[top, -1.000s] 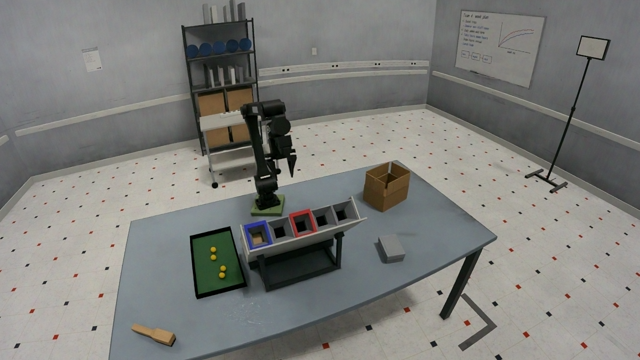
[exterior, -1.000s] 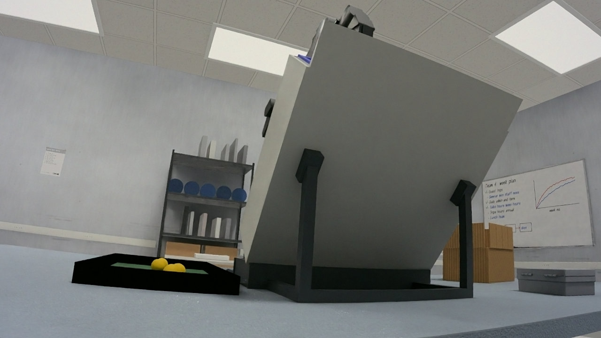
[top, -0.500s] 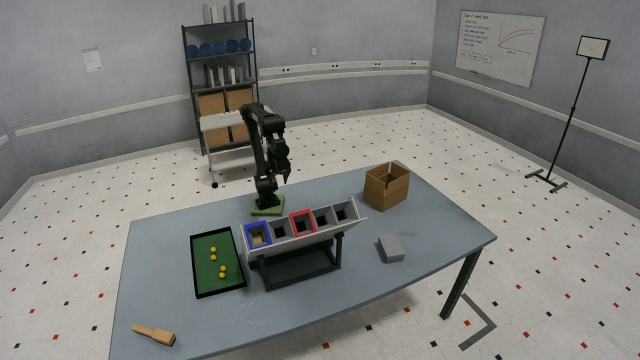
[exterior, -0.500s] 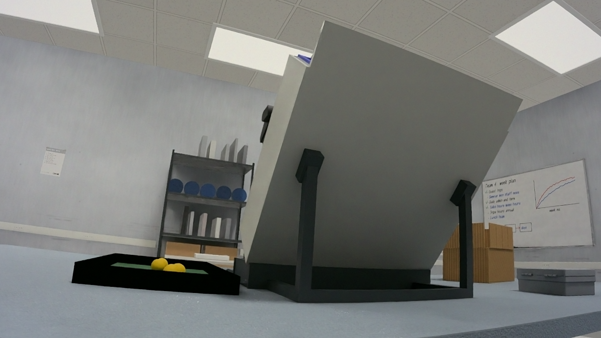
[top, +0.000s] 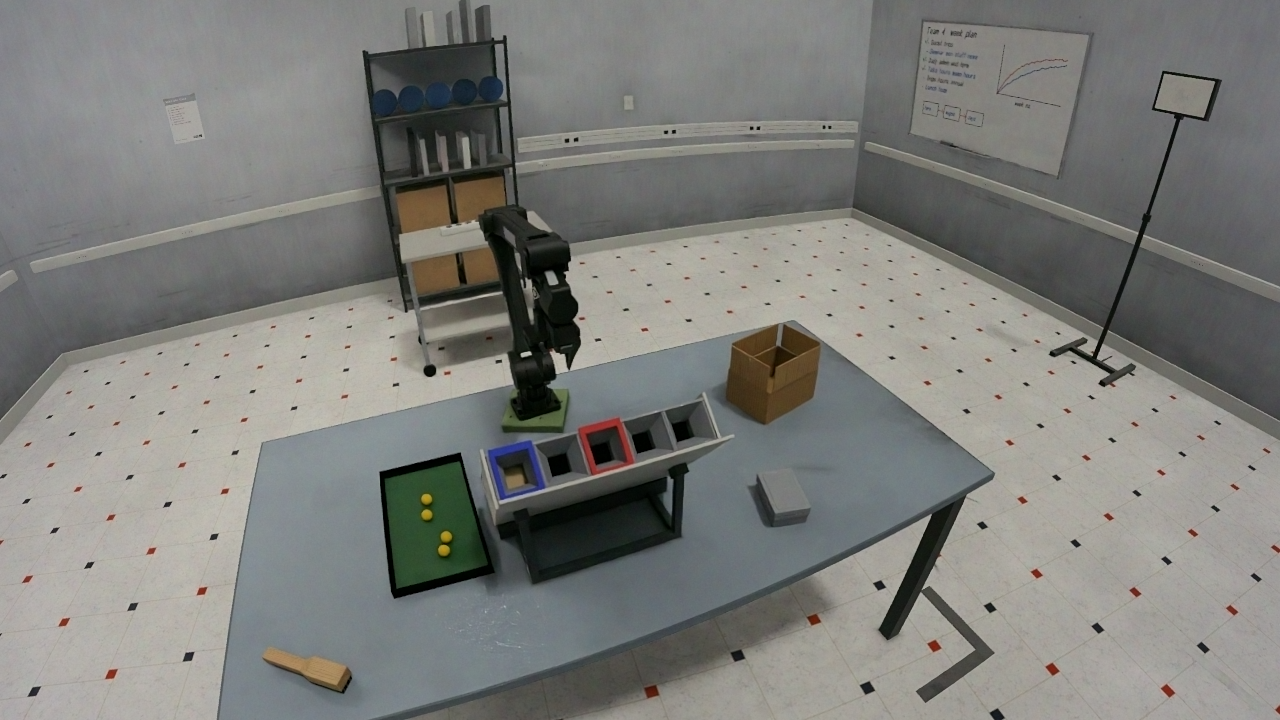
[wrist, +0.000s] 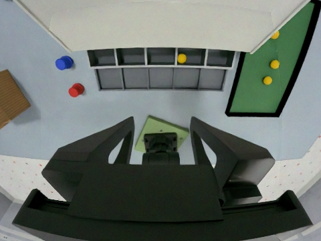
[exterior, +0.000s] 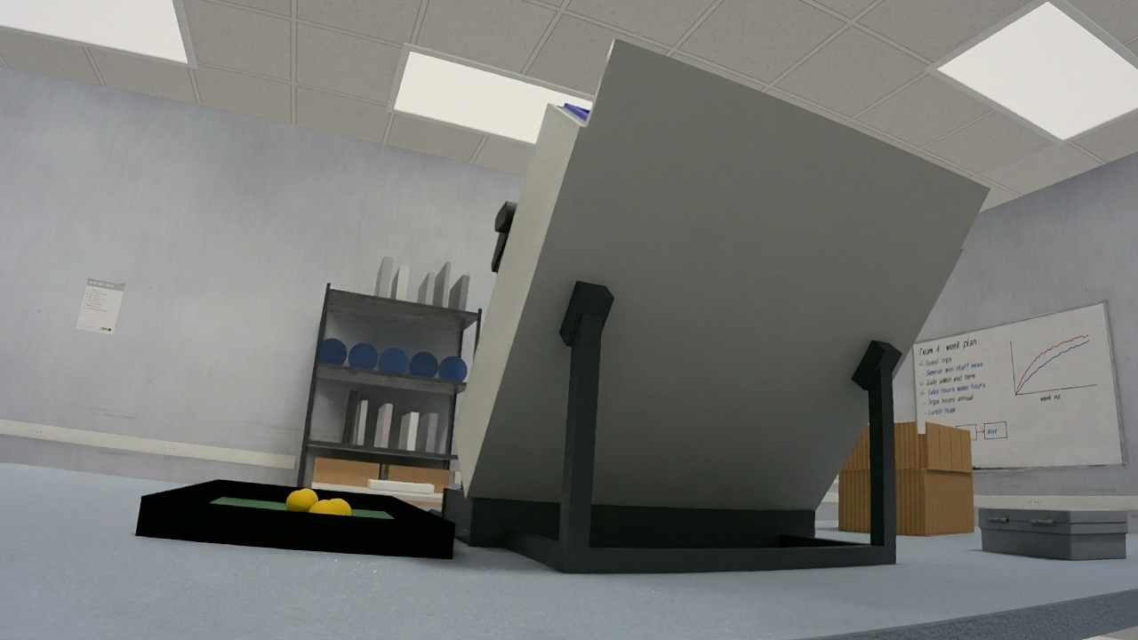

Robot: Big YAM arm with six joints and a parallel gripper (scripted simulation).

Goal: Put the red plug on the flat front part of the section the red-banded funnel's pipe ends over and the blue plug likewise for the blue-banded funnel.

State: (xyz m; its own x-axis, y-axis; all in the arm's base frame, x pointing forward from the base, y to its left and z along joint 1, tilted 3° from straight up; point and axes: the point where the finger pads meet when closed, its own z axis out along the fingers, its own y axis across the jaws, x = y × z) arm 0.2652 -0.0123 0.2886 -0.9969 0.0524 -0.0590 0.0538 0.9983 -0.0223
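Now: the green tray 330 mm to the right of my hand and 300 mm below it. Round my hand: blue band (280 mm ahead, 160 mm to the right, 20 mm above); then cover (140 mm ahead, 100 mm below, 10 mm to the right); then red band (290 mm ahead, 20 mm above, 10 mm to the right).
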